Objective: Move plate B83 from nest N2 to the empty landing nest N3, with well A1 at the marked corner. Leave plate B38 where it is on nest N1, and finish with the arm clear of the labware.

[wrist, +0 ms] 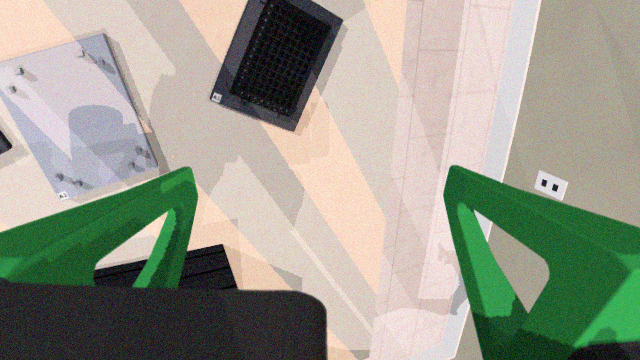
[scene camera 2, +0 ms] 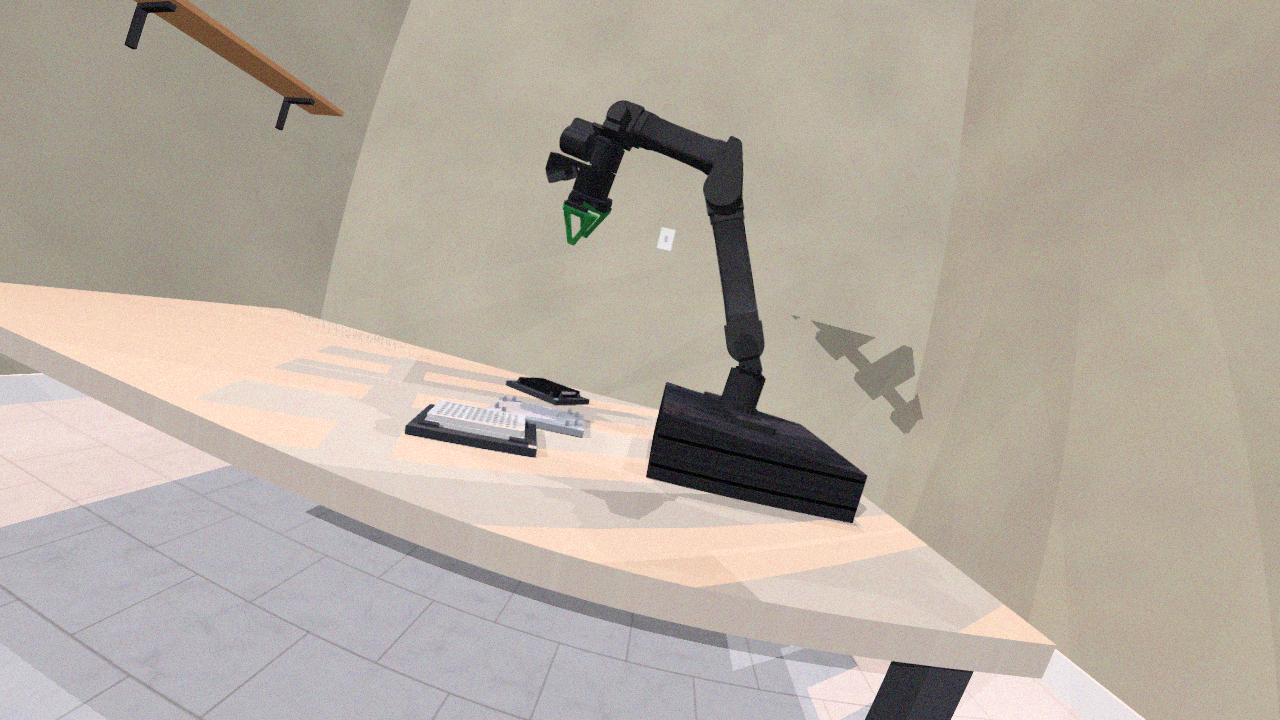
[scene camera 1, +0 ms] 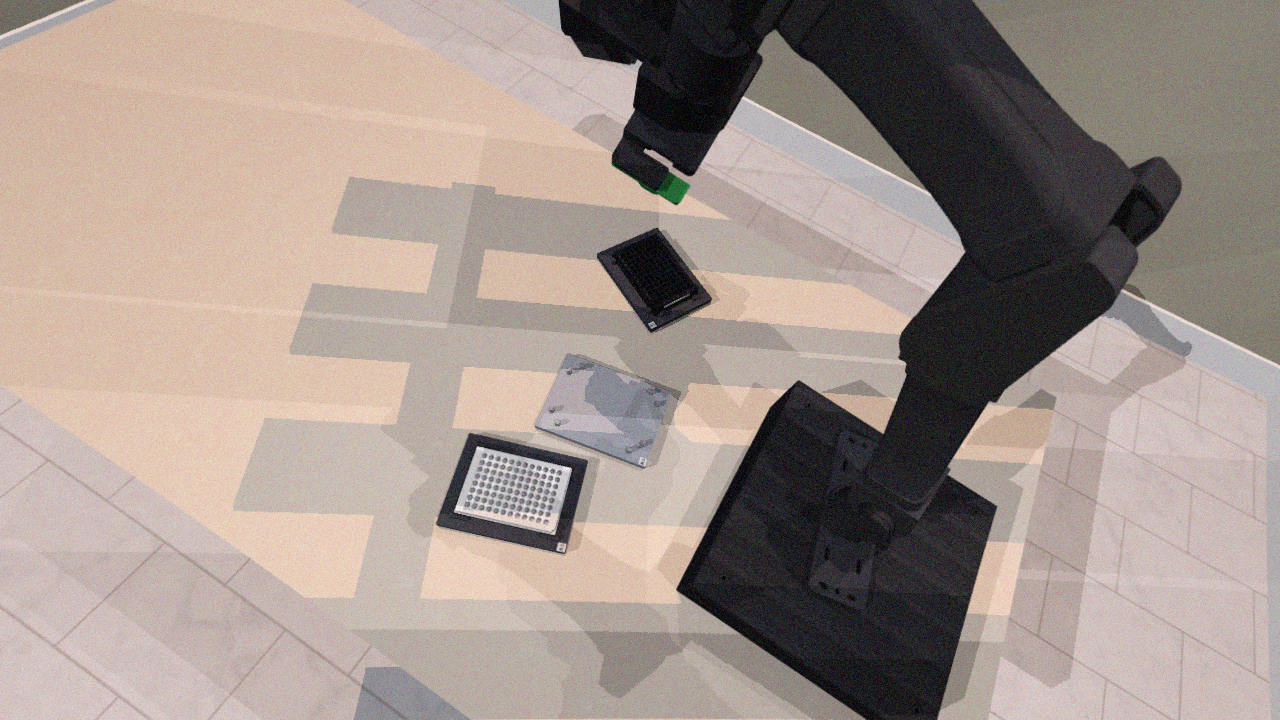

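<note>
A black well plate (scene camera 1: pixel 656 271) (scene camera 2: pixel 547 386) (wrist: pixel 285 55) sits on a dark nest (wrist: pixel 231 70), which has a white tag at one corner. A white well plate (scene camera 1: pixel 514 488) (scene camera 2: pixel 474 417) sits flat on another dark nest (scene camera 1: pixel 501 530) (scene camera 2: pixel 474 441). A bare grey nest (scene camera 1: pixel 599 425) (wrist: pixel 90 85) with small posts and a corner tag lies between them. I cannot read the plates' names, so which is B83 or B38 is unclear. My gripper (scene camera 2: pixel 581 235) (wrist: pixel 320 180) is open and empty, high above the table, apart from all the labware.
The arm's black base block (scene camera 1: pixel 760 555) (scene camera 2: pixel 751 456) (wrist: pixel 207 267) stands on the table near the nests. A wall lies beyond the table's far edge, with a white socket (scene camera 2: pixel 665 239) (wrist: pixel 551 185). A wooden shelf (scene camera 2: pixel 241 51) hangs at upper left in the second scene view.
</note>
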